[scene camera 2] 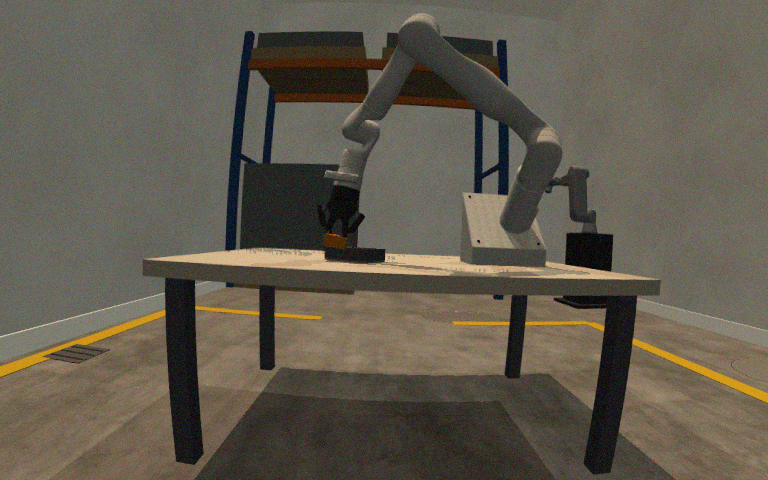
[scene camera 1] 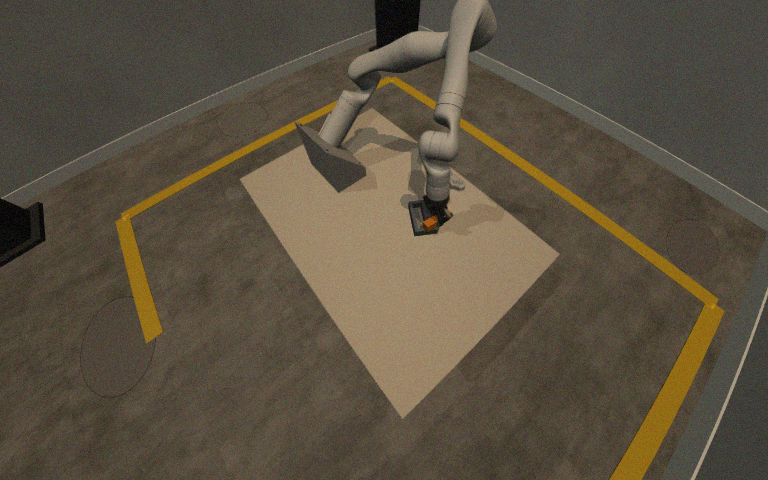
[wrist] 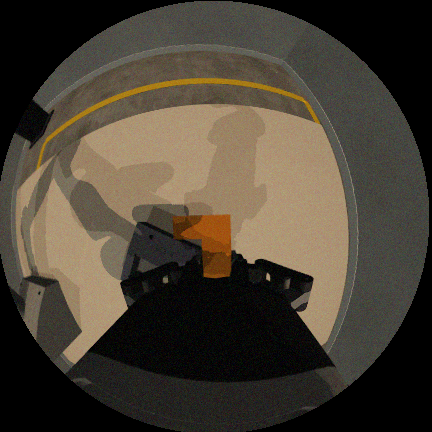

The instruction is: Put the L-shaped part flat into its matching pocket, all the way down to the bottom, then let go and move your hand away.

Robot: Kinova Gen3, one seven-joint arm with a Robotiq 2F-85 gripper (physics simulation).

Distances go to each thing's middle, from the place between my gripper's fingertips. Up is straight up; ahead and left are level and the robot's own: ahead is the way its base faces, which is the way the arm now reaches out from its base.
Now: hand 6 cm past the dark grey pocket block (scene camera 2: 352, 254), 2 cm above it and 1 cm to the left of it. From my hand the other things lie so: orange L-shaped part (wrist: 214, 230): 1 cm behind, 1 cm above.
